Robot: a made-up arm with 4 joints. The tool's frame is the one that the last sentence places. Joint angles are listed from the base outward.
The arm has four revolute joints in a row. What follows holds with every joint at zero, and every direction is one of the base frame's. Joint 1 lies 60 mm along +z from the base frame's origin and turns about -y. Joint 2 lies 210 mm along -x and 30 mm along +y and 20 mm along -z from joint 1 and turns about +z. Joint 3 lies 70 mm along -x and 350 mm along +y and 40 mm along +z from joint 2 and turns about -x. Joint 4 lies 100 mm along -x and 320 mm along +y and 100 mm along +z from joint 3 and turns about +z. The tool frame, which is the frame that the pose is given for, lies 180 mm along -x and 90 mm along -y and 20 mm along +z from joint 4; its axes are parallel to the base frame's.
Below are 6 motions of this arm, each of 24 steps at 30 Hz.
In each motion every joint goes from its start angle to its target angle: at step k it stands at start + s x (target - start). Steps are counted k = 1, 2, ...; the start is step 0. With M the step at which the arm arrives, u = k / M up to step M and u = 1 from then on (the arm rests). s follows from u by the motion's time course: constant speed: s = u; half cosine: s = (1 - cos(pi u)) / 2; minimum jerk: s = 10 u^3 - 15 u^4 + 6 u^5.
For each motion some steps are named. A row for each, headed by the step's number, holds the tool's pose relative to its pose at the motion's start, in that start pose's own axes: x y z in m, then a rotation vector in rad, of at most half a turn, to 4 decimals.
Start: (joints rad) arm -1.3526 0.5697 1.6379 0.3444
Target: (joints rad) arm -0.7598 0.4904 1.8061 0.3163
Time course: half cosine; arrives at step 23
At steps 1, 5, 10, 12, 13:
1: 0.0012 0.0018 -0.0001 -0.0020 0.0013 -0.0024
5: 0.0301 0.0422 -0.0042 -0.0469 0.0307 -0.0584
10: 0.1166 0.1394 -0.0237 -0.1630 0.1120 -0.2080
12: 0.1617 0.1796 -0.0373 -0.2163 0.1521 -0.2791
13: 0.1849 0.1981 -0.0450 -0.2424 0.1724 -0.3146

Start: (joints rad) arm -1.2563 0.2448 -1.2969 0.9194
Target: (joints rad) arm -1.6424 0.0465 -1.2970 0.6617
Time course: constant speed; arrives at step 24
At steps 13, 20, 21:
13: 0.1112 0.0233 0.0142 -0.0094 -0.0614 -0.3663
20: 0.1751 0.0247 0.0218 -0.0164 -0.0879 -0.5650
21: 0.1843 0.0242 0.0229 -0.0175 -0.0913 -0.5934

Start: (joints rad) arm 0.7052 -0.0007 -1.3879 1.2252
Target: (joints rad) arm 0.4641 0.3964 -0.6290 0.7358
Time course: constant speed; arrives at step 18
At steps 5, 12, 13, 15, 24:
5: 0.0263 0.0572 -0.0021 0.0313 0.2399 -0.1681
12: 0.0667 0.1395 0.0054 0.0367 0.5738 -0.3509
13: 0.0727 0.1514 0.0075 0.0336 0.6207 -0.3714
15: 0.0845 0.1752 0.0125 0.0244 0.7135 -0.4077
24: 0.1020 0.2109 0.0222 0.0030 0.8492 -0.4504

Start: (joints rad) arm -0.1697 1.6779 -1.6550 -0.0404
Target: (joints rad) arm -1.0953 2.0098 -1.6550 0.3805
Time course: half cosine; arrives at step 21
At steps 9, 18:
9: -0.0227 0.0871 0.1336 0.3606 0.1178 0.2122
18: -0.0356 0.1130 0.3325 0.9033 0.1760 0.5774

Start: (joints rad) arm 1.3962 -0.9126 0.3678 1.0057
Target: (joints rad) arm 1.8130 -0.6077 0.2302 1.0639
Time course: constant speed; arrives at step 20
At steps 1, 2, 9, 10, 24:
1: -0.0091 0.0040 0.0005 -0.0023 -0.0290 0.0126
2: -0.0182 0.0080 0.0006 -0.0050 -0.0579 0.0252
9: -0.0809 0.0348 -0.0092 -0.0329 -0.2576 0.1140
10: -0.0896 0.0385 -0.0121 -0.0383 -0.2857 0.1268
24: -0.1684 0.0724 -0.0602 -0.1103 -0.5590 0.2552

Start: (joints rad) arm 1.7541 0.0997 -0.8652 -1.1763
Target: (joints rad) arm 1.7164 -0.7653 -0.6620 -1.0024
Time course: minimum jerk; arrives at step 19
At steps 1, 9, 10, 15, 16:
1: 0.0000 0.0007 -0.0004 0.0007 -0.0006 -0.0006
9: 0.0429 0.2451 -0.0991 0.2091 -0.1981 -0.2009
10: 0.0636 0.3004 -0.1116 0.2494 -0.2421 -0.2484
15: 0.1808 0.5075 -0.1250 0.3888 -0.4126 -0.4466
16: 0.1944 0.5254 -0.1234 0.4004 -0.4281 -0.4660

